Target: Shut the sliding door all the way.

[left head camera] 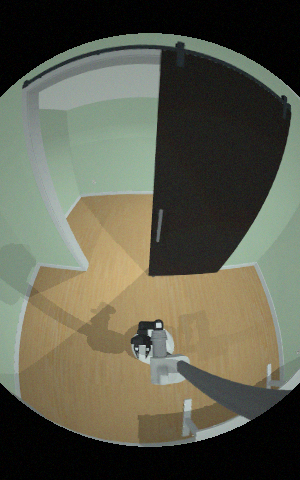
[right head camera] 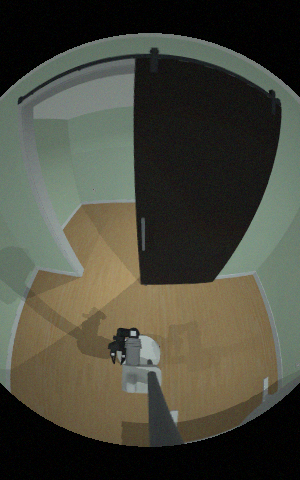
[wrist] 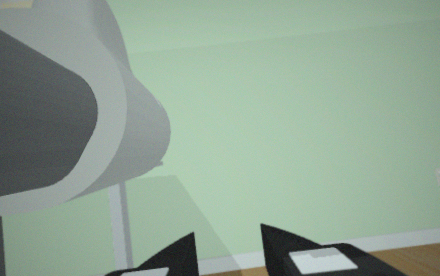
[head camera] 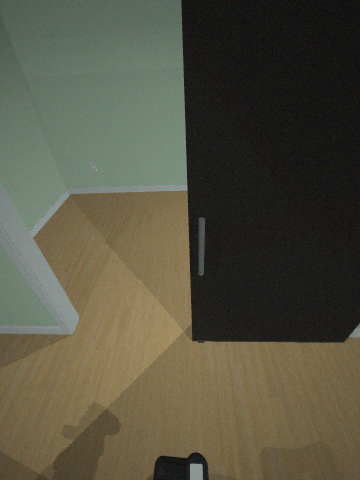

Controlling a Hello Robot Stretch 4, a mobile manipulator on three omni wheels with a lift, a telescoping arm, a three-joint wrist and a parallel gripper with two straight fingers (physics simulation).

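Places are measured from the robot's base along level axes (x back, y right, z up), in millimetres.
Where they show: gripper, fingertip midpoint: (left head camera: 141,358) (right head camera: 117,364) (wrist: 229,249).
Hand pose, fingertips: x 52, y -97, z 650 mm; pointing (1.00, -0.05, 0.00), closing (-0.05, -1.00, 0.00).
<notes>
After its pixels a point has its place.
The black sliding door (head camera: 275,150) @[x -874, y 280, z 1266 mm] (left head camera: 215,160) @[x -873, y 363, z 1410 mm] (right head camera: 200,170) @[x -873, y 388, z 1377 mm] hangs from a dark rail at the right of the doorway, and the opening to its left stands wide open. Its grey vertical bar handle (head camera: 201,246) @[x -806, y 36, z 911 mm] (left head camera: 159,226) @[x -805, y 41, z 898 mm] (right head camera: 143,234) @[x -810, y 43, z 900 mm] is near the door's left edge. My gripper (wrist: 229,249) @[x 52, y -97, z 650 mm] (right head camera: 117,360) @[x 52, y -97, z 650 mm] is open and empty, held in close over the robot's base, well apart from the door and handle. In the wrist view the two black fingertips stand apart before a green wall; the door does not show there.
The white door frame post (head camera: 37,270) @[x -966, y -894, z 610 mm] (left head camera: 42,165) @[x -997, y -894, z 1411 mm] (right head camera: 42,185) @[x -1025, y -894, z 1301 mm] stands at the left of the opening. A room with green walls shows through the doorway. The dark rail (left head camera: 115,48) (right head camera: 95,64) runs above. White brackets or legs (left head camera: 188,417) (wrist: 120,225) @[x 1095, y 330, z 442 mm] stand behind the robot.
</notes>
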